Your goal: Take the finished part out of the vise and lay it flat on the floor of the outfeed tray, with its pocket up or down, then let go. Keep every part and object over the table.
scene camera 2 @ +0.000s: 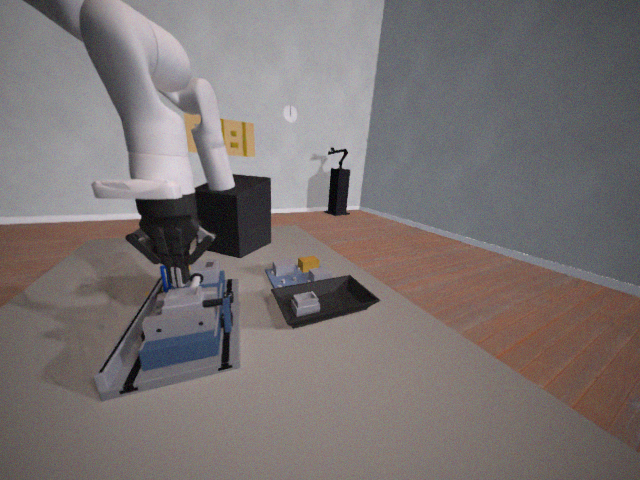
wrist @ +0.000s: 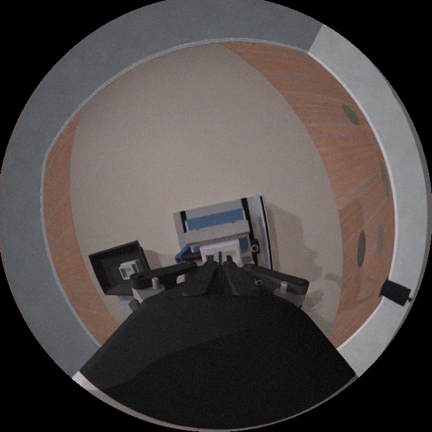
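Where they show: gripper, fingertip midpoint: (scene camera 2: 181,285); arm's base at its link origin: (scene camera 2: 222,186).
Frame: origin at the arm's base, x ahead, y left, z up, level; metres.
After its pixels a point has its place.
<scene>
The vise (scene camera 2: 180,350) {x 0.570, y -0.184, z -0.202 m} (wrist: 215,220), blue and grey, stands on a grey base plate at the left in the scene view. A white part (scene camera 2: 181,296) {x 0.492, y -0.173, z -0.148 m} (wrist: 218,247) sits between its jaws; the fingers hide some of it in the wrist view. My gripper (scene camera 2: 178,283) {x 0.516, y -0.171, z -0.111 m} (wrist: 219,258) is shut and empty, pointing down, with its fingertips at or just behind the white part; contact cannot be told. The black outfeed tray (scene camera 2: 338,298) {x 0.531, y 0.177, z -0.237 m} (wrist: 108,265) is to the right of the vise in the scene view. A light part with its pocket up (scene camera 2: 305,303) {x 0.546, y 0.065, z -0.207 m} (wrist: 130,270) lies in its near left end.
A blue plate (scene camera 2: 290,279) {x 0.373, y 0.110, z -0.241 m} with grey blocks and a yellow block (scene camera 2: 308,264) {x 0.352, y 0.186, z -0.213 m} is behind the tray. A black handle (scene camera 2: 212,302) {x 0.527, y -0.126, z -0.155 m} sticks out at the vise's right side. A black box (scene camera 2: 242,214) {x 0.117, y 0.039, z -0.085 m} stands at the back. The table edge runs right of the tray.
</scene>
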